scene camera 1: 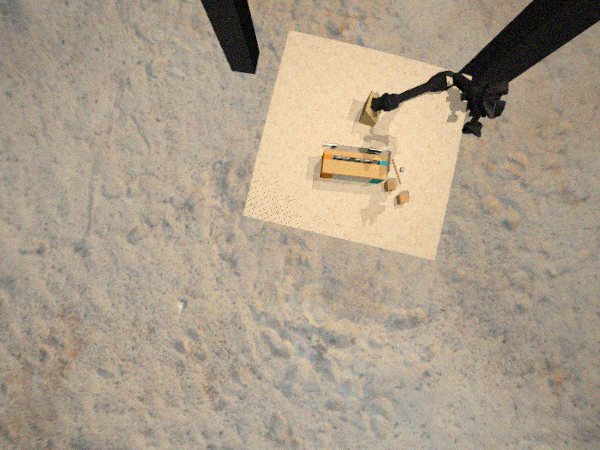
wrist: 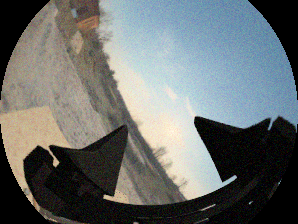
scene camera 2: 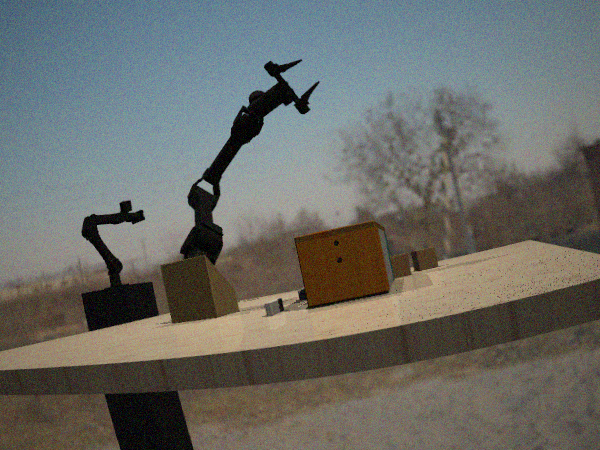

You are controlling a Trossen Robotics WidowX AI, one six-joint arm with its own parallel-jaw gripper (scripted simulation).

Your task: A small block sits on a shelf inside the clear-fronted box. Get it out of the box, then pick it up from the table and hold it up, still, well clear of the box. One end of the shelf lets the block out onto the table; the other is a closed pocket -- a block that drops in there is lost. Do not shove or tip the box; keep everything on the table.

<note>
I see my gripper (scene camera 2: 310,70).
My gripper shows as well in scene camera 1 (scene camera 1: 485,128) and in the wrist view (wrist: 161,124).
</note>
